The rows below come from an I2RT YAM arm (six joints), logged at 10 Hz.
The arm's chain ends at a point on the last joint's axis. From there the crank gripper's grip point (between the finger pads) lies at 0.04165 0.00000 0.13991 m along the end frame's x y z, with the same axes.
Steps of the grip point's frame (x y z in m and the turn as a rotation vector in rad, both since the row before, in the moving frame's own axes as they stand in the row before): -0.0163, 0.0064, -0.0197, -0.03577, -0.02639, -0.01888; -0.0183, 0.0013, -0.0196, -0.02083, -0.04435, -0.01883; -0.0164, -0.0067, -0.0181, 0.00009, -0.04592, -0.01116; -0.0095, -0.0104, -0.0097, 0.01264, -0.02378, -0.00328; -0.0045, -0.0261, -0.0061, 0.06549, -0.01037, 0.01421; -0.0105, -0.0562, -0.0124, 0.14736, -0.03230, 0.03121; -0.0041, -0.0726, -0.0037, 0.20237, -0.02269, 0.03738; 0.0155, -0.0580, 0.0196, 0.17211, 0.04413, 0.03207; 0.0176, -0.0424, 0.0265, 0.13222, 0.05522, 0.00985; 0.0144, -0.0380, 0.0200, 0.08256, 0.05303, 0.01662; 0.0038, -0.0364, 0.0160, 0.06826, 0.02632, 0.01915
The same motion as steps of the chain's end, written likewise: -0.0126, 0.0021, -0.0207, -0.03577, -0.02639, -0.01888; -0.0121, -0.0009, -0.0213, -0.02083, -0.04435, -0.01883; -0.0099, -0.0063, -0.0199, 0.00009, -0.04592, -0.01116; -0.0062, -0.0085, -0.0106, 0.01264, -0.02378, -0.00328; -0.0031, -0.0175, -0.0062, 0.06549, -0.01037, 0.01421; -0.0063, -0.0368, -0.0122, 0.14736, -0.03230, 0.03121; -0.0014, -0.0459, -0.0019, 0.20237, -0.02269, 0.03738; 0.0090, -0.0356, 0.0235, 0.17211, 0.04413, 0.03207; 0.0099, -0.0246, 0.0302, 0.13222, 0.05522, 0.00985; 0.0070, -0.0273, 0.0228, 0.08256, 0.05303, 0.01662; 0.0001, -0.0277, 0.0174, 0.06826, 0.02632, 0.01915
